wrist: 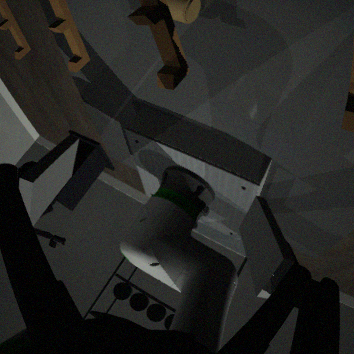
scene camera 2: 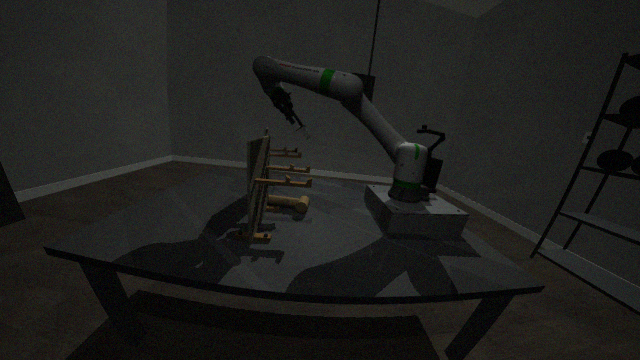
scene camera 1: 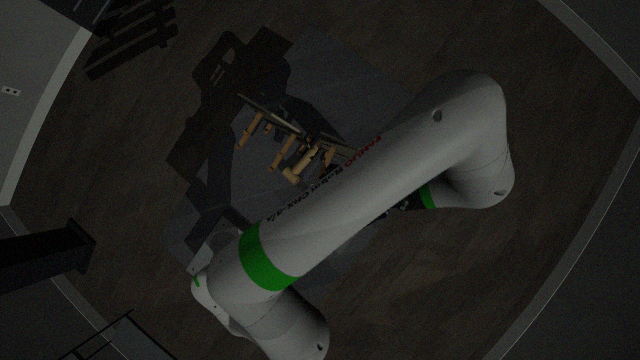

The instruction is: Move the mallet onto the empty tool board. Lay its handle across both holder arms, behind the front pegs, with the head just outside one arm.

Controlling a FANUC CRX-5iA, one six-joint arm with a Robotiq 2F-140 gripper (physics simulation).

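The pale wooden mallet is low by the boards, head outward, handle toward them; part of its head shows at the wrist view's top. Its support is unclear. In scene camera 1 it is between two orange-brown holder arms. One upright tool board bears holder arms with pegs; another board stands beside it. Which one is empty is unclear in the dark. My gripper is open and empty, above the boards and arms; the robot arm mostly hides it in scene camera 1.
The robot's grey base block stands on the dark table, opposite the boards. More holder arms stick out near the top of the wrist view. A rack stands beyond the table at the right.
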